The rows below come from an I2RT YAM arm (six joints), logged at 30 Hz.
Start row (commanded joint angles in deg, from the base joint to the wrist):
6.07, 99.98, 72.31, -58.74, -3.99, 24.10
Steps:
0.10, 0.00, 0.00, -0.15, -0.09, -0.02
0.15, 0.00, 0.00, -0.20, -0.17, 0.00
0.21, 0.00, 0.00, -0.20, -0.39, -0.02
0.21, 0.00, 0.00, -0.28, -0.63, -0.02
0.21, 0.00, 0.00, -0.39, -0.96, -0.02
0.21, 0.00, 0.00, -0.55, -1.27, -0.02
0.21, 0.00, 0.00, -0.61, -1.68, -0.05
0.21, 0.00, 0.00, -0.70, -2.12, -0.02
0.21, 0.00, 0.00, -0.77, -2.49, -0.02
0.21, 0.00, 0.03, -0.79, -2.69, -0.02
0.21, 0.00, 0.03, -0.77, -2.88, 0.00
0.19, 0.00, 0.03, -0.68, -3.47, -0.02
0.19, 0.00, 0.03, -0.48, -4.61, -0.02
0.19, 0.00, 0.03, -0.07, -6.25, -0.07
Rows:
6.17, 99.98, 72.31, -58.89, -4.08, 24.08
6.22, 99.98, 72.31, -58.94, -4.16, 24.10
6.28, 99.98, 72.31, -58.94, -4.38, 24.08
6.28, 99.98, 72.31, -59.02, -4.62, 24.08
6.28, 99.98, 72.31, -59.13, -4.95, 24.08
6.28, 99.98, 72.31, -59.29, -5.26, 24.08
6.28, 99.98, 72.31, -59.35, -5.67, 24.05
6.28, 99.98, 72.31, -59.44, -6.11, 24.08
6.28, 99.98, 72.31, -59.51, -6.48, 24.08
6.28, 99.98, 72.34, -59.53, -6.68, 24.08
6.28, 99.98, 72.34, -59.51, -6.87, 24.10
6.26, 99.98, 72.34, -59.42, -7.46, 24.08
6.26, 99.98, 72.34, -59.22, -8.60, 24.08
6.26, 99.98, 72.34, -58.81, -10.24, 24.03

